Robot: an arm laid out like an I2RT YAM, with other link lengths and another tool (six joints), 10 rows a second.
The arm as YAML. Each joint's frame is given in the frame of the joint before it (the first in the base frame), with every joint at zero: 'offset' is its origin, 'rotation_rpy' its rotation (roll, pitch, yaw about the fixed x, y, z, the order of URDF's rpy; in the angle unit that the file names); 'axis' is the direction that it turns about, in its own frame. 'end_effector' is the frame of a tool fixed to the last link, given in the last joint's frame.
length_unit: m
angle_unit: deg
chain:
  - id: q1
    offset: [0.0, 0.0, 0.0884]
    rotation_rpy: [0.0, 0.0, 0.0]
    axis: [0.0, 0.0, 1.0]
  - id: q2
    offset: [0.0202, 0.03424, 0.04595]
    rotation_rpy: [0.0, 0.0, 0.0]
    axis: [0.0, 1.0, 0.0]
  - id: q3
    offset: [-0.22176, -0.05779, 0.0]
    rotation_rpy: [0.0, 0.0, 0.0]
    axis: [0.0, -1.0, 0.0]
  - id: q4
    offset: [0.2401, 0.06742, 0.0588]
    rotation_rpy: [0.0, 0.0, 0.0]
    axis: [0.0, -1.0, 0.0]
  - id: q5
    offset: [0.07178, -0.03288, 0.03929]
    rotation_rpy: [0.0, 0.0, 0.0]
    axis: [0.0, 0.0, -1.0]
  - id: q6
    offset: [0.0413, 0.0, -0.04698]
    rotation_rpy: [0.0, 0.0, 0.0]
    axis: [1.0, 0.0, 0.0]
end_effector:
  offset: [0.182, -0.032, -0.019]
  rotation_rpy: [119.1, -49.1, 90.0]
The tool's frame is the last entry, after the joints.
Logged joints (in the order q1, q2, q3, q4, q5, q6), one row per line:
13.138 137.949 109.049 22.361 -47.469 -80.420
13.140 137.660 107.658 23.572 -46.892 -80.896
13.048 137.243 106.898 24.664 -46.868 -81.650
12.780 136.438 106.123 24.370 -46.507 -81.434
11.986 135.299 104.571 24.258 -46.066 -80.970
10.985 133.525 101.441 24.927 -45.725 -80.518
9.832 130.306 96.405 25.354 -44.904 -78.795
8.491 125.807 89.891 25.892 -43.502 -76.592
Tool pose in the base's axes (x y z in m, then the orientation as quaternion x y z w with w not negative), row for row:
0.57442 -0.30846 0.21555 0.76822 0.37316 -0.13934 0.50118
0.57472 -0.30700 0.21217 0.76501 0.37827 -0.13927 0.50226
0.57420 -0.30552 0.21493 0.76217 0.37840 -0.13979 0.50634
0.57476 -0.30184 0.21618 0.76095 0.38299 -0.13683 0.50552
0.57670 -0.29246 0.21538 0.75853 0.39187 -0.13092 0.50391
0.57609 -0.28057 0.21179 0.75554 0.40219 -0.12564 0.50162
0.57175 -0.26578 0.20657 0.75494 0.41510 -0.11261 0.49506
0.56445 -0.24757 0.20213 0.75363 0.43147 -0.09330 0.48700
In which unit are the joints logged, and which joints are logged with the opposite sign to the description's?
The joints are logged in degrees. Opposite sign: q1, q5.
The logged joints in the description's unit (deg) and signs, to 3 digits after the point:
-13.138 137.949 109.049 22.361 47.469 -80.420
-13.140 137.660 107.658 23.572 46.892 -80.896
-13.048 137.243 106.898 24.664 46.868 -81.650
-12.780 136.438 106.123 24.370 46.507 -81.434
-11.986 135.299 104.571 24.258 46.066 -80.970
-10.985 133.525 101.441 24.927 45.725 -80.518
-9.832 130.306 96.405 25.354 44.904 -78.795
-8.491 125.807 89.891 25.892 43.502 -76.592

